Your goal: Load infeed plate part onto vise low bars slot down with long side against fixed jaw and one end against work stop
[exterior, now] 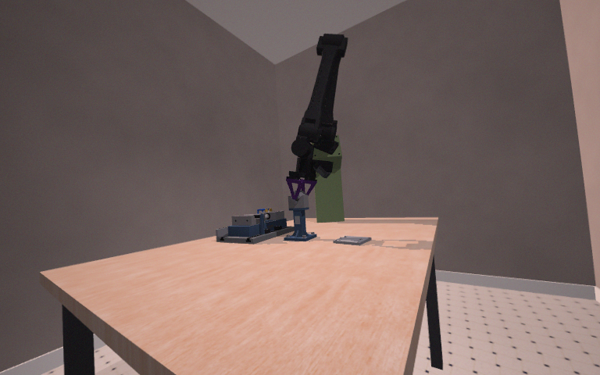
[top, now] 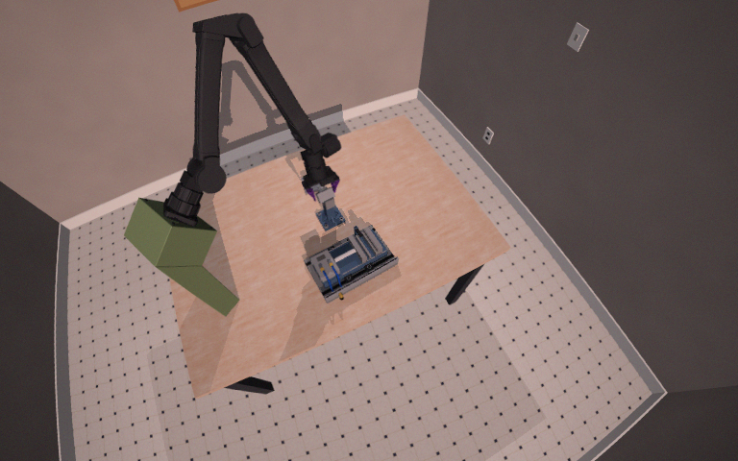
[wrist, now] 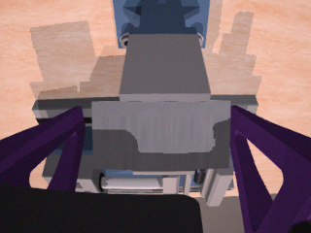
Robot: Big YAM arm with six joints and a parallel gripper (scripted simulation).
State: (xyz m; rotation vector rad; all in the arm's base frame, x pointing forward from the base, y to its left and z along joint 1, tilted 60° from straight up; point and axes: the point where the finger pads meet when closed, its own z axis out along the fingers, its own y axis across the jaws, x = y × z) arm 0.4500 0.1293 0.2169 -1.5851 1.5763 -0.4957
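Right now my hand is right at the part. The rest, counted from my hand: work stop rod 13 cm to the right, 12 cm ahead, 7 cm below; then moving jaw 19 cm to the right, 11 cm ahead, 8 cm below; then cylinder rod 21 cm to the right, 8 cm below, 7 cm ahead.
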